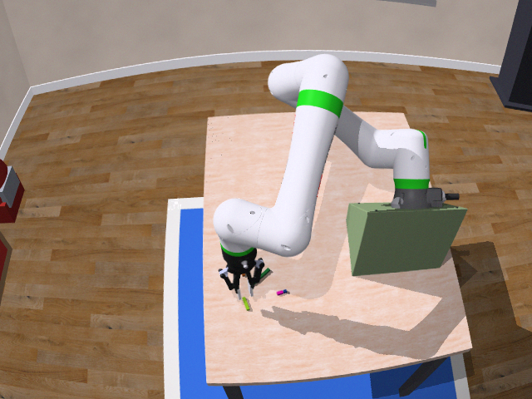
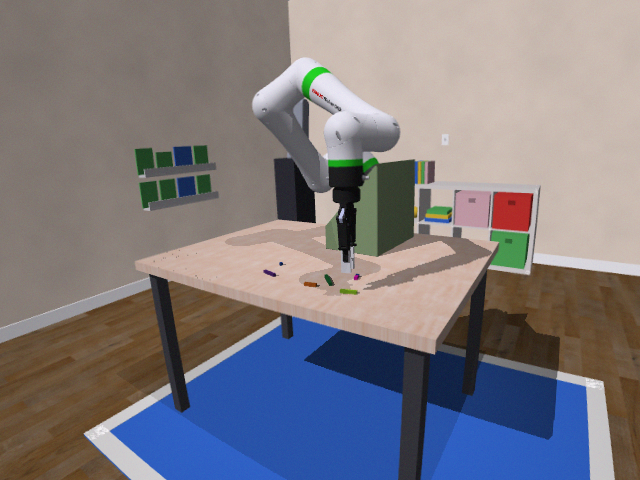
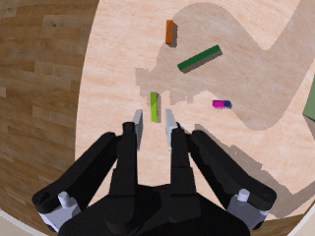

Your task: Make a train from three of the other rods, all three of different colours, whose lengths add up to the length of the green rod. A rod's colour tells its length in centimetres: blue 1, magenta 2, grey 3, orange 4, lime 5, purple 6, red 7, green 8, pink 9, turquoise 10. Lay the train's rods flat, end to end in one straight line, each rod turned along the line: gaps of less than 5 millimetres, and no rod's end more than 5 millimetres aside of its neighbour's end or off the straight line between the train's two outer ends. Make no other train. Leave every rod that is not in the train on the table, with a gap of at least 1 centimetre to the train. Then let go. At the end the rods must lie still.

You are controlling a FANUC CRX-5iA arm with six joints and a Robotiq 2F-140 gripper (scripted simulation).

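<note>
My gripper is now 100 mm above the lime rod. From my hand the other things lie so: magenta rod 110 mm behind, 100 mm below, 50 mm to the right; then orange rod 130 mm to the right, 100 mm below, 20 mm ahead; then green rod 110 mm to the right, 100 mm below, 40 mm behind.
</note>
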